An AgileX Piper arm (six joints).
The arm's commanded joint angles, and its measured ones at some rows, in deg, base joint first. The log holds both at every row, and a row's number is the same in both.
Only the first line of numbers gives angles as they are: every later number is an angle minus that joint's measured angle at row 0.
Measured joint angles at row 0:
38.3, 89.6, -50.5, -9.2, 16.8, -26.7
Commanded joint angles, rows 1 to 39:
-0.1, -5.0, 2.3, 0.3, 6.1, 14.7
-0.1, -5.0, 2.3, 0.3, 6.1, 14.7
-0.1, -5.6, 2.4, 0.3, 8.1, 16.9
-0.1, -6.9, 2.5, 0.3, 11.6, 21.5
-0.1, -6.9, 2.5, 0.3, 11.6, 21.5
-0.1, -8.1, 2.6, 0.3, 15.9, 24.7
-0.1, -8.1, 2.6, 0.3, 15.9, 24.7
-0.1, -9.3, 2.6, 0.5, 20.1, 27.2
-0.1, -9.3, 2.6, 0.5, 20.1, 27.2
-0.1, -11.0, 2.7, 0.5, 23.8, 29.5
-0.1, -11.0, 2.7, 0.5, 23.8, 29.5
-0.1, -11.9, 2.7, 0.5, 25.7, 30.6
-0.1, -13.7, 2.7, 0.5, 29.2, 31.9
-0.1, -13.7, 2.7, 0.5, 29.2, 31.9
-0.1, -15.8, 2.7, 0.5, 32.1, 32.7
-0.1, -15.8, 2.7, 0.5, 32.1, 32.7
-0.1, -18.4, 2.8, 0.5, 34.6, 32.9
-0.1, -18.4, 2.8, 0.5, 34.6, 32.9
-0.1, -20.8, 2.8, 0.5, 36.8, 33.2
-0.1, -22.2, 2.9, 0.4, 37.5, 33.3
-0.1, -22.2, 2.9, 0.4, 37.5, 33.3
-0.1, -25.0, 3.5, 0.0, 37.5, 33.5
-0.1, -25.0, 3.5, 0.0, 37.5, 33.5
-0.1, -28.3, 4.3, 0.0, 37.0, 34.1
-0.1, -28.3, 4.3, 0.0, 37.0, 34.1
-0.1, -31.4, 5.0, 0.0, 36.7, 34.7
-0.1, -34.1, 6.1, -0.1, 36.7, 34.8
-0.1, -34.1, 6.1, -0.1, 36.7, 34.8
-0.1, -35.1, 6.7, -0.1, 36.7, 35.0
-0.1, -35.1, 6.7, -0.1, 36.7, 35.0
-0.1, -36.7, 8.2, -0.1, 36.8, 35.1
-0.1, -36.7, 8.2, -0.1, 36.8, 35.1
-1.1, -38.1, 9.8, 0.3, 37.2, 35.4
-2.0, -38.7, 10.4, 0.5, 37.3, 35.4
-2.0, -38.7, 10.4, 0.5, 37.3, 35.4
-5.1, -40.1, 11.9, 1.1, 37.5, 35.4
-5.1, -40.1, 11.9, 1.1, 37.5, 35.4
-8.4, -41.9, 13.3, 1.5, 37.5, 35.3
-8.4, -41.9, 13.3, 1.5, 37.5, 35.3
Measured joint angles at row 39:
-4.5, -39.6, 11.5, 1.0, 37.1, 34.8
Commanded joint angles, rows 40 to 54:
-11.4, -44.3, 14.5, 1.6, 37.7, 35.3
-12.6, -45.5, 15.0, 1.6, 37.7, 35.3
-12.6, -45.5, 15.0, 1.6, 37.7, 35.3
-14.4, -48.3, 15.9, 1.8, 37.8, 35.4
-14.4, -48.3, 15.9, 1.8, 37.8, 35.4
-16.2, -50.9, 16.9, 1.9, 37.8, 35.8
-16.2, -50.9, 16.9, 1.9, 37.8, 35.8
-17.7, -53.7, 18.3, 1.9, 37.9, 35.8
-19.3, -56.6, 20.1, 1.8, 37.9, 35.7
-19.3, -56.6, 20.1, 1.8, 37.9, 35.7
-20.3, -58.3, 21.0, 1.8, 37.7, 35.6
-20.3, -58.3, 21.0, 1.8, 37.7, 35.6
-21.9, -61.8, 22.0, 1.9, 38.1, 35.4
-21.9, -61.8, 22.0, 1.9, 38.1, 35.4
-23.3, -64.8, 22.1, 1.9, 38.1, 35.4
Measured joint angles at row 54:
-21.3, -60.9, 21.6, 1.6, 37.9, 35.0
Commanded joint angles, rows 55 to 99:
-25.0, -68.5, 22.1, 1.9, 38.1, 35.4
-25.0, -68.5, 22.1, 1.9, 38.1, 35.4
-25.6, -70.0, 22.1, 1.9, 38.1, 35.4
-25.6, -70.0, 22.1, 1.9, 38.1, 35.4
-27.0, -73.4, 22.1, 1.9, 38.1, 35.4
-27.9, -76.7, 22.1, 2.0, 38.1, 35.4
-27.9, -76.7, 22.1, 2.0, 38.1, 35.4
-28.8, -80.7, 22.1, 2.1, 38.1, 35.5
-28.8, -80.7, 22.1, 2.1, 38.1, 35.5
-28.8, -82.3, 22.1, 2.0, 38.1, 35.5
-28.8, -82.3, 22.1, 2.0, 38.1, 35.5
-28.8, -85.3, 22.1, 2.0, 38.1, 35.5
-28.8, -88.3, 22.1, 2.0, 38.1, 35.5
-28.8, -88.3, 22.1, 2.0, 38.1, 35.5
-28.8, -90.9, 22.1, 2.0, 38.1, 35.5
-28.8, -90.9, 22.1, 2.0, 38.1, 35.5
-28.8, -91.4, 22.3, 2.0, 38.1, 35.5
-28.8, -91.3, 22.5, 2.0, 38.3, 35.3
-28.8, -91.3, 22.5, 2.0, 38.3, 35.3
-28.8, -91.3, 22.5, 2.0, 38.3, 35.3
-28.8, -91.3, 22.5, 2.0, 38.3, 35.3
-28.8, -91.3, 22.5, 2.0, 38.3, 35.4
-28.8, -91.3, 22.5, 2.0, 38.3, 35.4
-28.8, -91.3, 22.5, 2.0, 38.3, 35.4
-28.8, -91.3, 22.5, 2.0, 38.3, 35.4
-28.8, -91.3, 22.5, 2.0, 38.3, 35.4
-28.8, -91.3, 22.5, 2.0, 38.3, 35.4
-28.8, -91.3, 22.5, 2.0, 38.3, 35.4
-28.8, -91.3, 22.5, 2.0, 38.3, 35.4
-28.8, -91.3, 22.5, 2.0, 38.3, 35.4
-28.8, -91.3, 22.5, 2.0, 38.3, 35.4
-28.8, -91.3, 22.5, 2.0, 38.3, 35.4
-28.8, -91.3, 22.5, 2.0, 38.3, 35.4
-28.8, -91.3, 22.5, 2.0, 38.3, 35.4
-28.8, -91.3, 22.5, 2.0, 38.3, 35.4
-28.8, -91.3, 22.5, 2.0, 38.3, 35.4
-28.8, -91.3, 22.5, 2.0, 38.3, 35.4
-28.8, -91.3, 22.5, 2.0, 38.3, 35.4
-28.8, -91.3, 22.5, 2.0, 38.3, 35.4
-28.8, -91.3, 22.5, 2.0, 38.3, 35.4
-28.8, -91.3, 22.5, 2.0, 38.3, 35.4
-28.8, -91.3, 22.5, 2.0, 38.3, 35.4
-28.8, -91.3, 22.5, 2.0, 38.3, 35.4
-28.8, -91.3, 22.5, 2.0, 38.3, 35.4
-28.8, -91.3, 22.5, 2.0, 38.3, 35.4
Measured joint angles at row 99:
-28.7, -89.8, 22.4, 1.7, 38.7, 35.0
